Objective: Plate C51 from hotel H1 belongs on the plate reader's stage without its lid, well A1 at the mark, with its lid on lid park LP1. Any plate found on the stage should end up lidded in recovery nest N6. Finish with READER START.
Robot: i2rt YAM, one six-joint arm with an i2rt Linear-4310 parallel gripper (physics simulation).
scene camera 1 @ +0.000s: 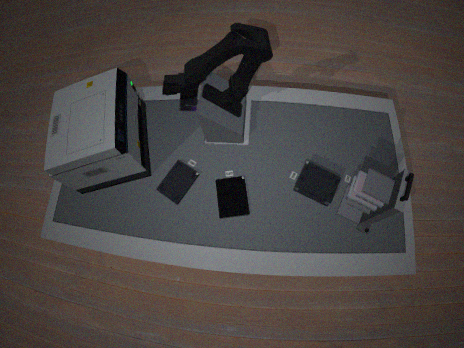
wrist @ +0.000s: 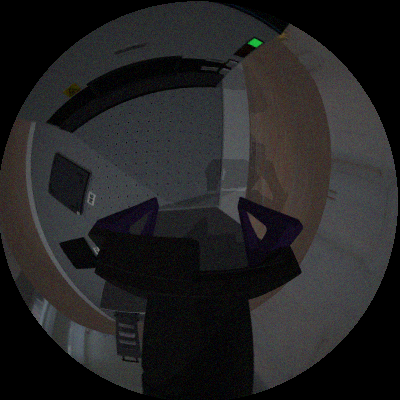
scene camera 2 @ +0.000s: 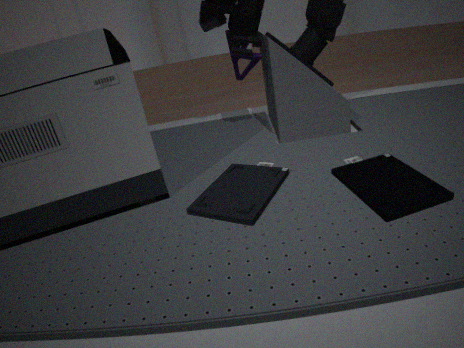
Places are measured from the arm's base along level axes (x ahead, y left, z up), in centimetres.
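Where they show: gripper, between the fingertips: point(wrist: 197, 201) point(scene camera 2: 236, 70); arm's base, origin of its link: point(scene camera 1: 222, 101) point(scene camera 2: 298, 60).
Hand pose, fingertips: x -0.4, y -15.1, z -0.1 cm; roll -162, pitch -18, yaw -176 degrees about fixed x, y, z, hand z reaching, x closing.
Things, the pixels of their top centre, and the offset from my fingertips. "*": a spot on its surface instead.
- plate reader, centre of its top: point(scene camera 2: 27, 49) point(scene camera 1: 80, 114) dx +17.7, dy -40.0, dz +15.4 cm
- dark nest N6, centre of its top: point(scene camera 2: 239, 184) point(wrist: 62, 183) point(scene camera 1: 176, 181) dx +32.6, dy -1.8, dz -13.5 cm
- black flat pad, a spot on its surface: point(scene camera 2: 392, 187) point(scene camera 1: 230, 202) * dx +39.1, dy +22.2, dz -14.3 cm
- dark pad, a spot on its surface: point(scene camera 1: 317, 182) * dx +29.4, dy +56.4, dz -9.3 cm
My gripper point(scene camera 1: 188, 106) point(scene camera 2: 243, 75) point(wrist: 197, 201) is open and empty, its purple fingers wide apart in the wrist view, in the air beside the grey wedge-shaped base. The plate reader point(scene camera 1: 82, 125) point(scene camera 2: 85, 135) is at the left; its green light shows in the wrist view. Its stage does not show. The dark nest N6 point(scene camera 1: 178, 182) point(scene camera 2: 239, 193) point(wrist: 69, 182) lies flat right of the reader. The hotel point(scene camera 1: 381, 185) point(wrist: 127, 320) stands at the far right with several pale plates point(scene camera 1: 361, 187); C51 cannot be told apart.
A black flat pad point(scene camera 1: 232, 197) point(scene camera 2: 392, 187) point(wrist: 78, 252) lies right of N6; its label is too blurred to read. Another dark pad point(scene camera 1: 317, 182) lies left of the hotel. The grey wedge-shaped base point(scene camera 1: 225, 127) point(scene camera 2: 310, 105) stands close to my gripper at the rear edge.
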